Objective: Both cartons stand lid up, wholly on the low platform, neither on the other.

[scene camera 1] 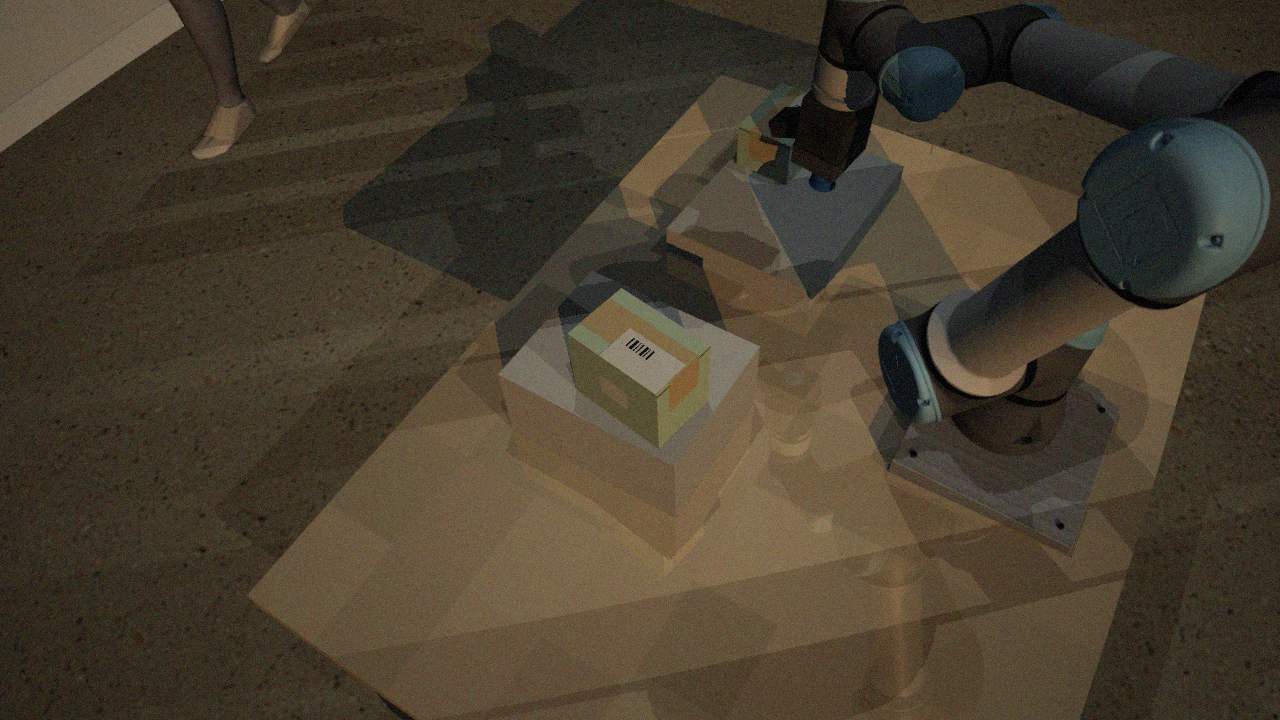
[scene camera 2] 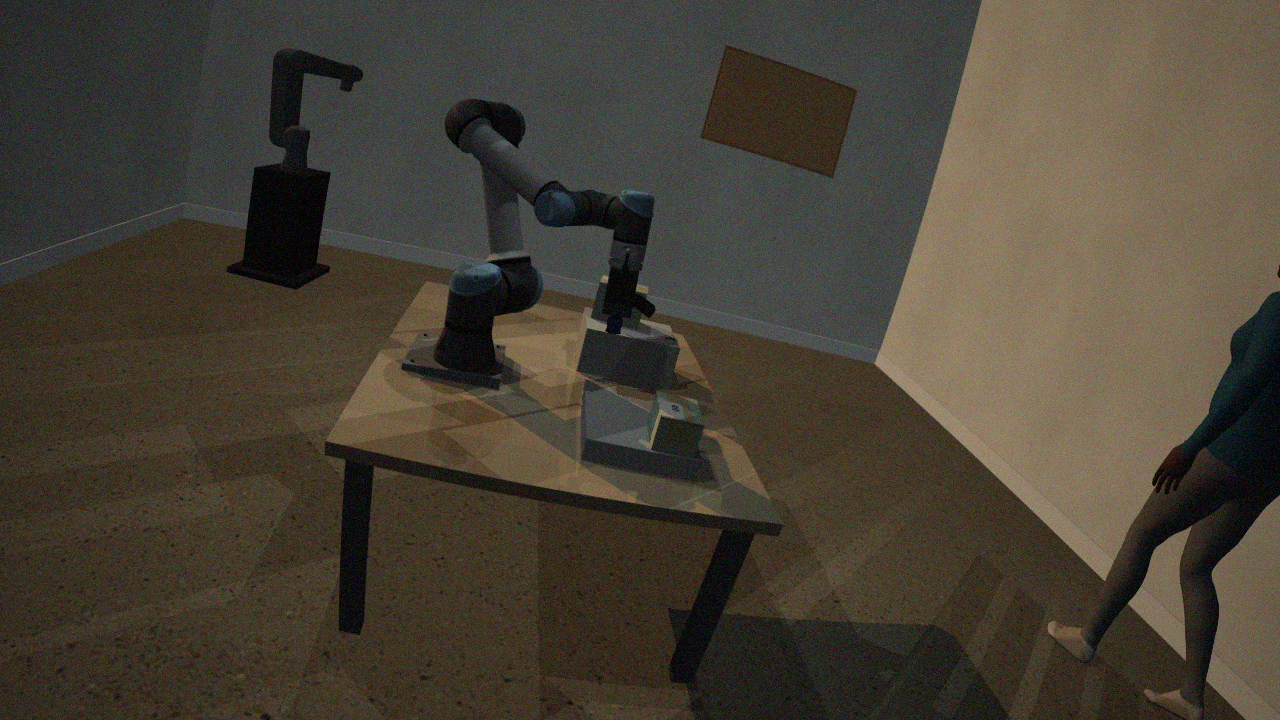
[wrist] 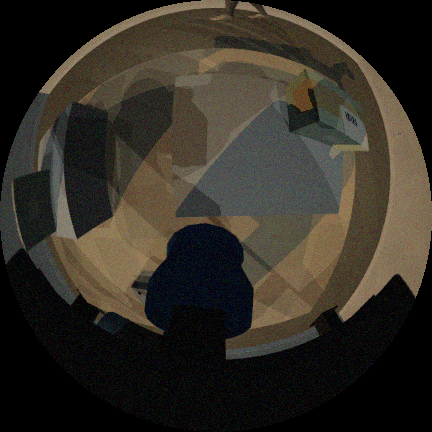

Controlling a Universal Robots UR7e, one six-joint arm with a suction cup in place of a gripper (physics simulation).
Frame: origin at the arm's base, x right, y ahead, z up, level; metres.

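Where they show: end effector, tool point: (scene camera 1: pixel 822 182) (scene camera 2: pixel 613 331) (wrist: pixel 203 258); arm's base, origin of the base link: (scene camera 1: pixel 1002 405) (scene camera 2: pixel 463 359).
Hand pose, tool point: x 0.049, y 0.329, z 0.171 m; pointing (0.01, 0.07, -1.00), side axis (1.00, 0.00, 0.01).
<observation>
Things, the pixels of their top centre, and the offset from my tool point. Level surfaces: height alone.
- low platform, middle of its top: (scene camera 1: pixel 789 195) (wrist: pixel 279 138) (scene camera 2: pixel 639 417) dx +0.098, dy +0.099, dz -0.146 m
- high platform, middle of its top: (scene camera 1: pixel 629 360) (wrist: pixel 47 178) (scene camera 2: pixel 630 326) dx -0.338, dy +0.055, dz -0.074 m
- wooden table, its level: dz -0.194 m
One carton (scene camera 1: pixel 760 147) (scene camera 2: pixel 677 429) (wrist: pixel 325 110), green with orange tape, stands on the low platform (scene camera 1: pixel 832 223) (scene camera 2: pixel 617 445) (wrist: pixel 260 170), near one edge. Its barcode label is on top; the wrist hides part of it in scene camera 1. The other carton (scene camera 1: pixel 640 371) (scene camera 2: pixel 600 300) (wrist: pixel 35 210) stands on the high platform (scene camera 1: pixel 572 420) (scene camera 2: pixel 626 360) (wrist: pixel 87 170); tape and barcode label show on its upper face. My gripper (scene camera 1: pixel 821 185) (scene camera 2: pixel 614 329) (wrist: pixel 205 240), a blue suction cup, hangs over the low platform beside its carton, with no carton attached. Its exact height is unclear.
The platforms stand side by side on the wooden table (scene camera 1: pixel 447 573) (scene camera 2: pixel 429 438), with a gap between them. The robot base plate (scene camera 1: pixel 984 501) (scene camera 2: pixel 420 362) is bolted beside them. My forearm reaches across the table. A person (scene camera 2: pixel 1226 501) stands away from the table.
</observation>
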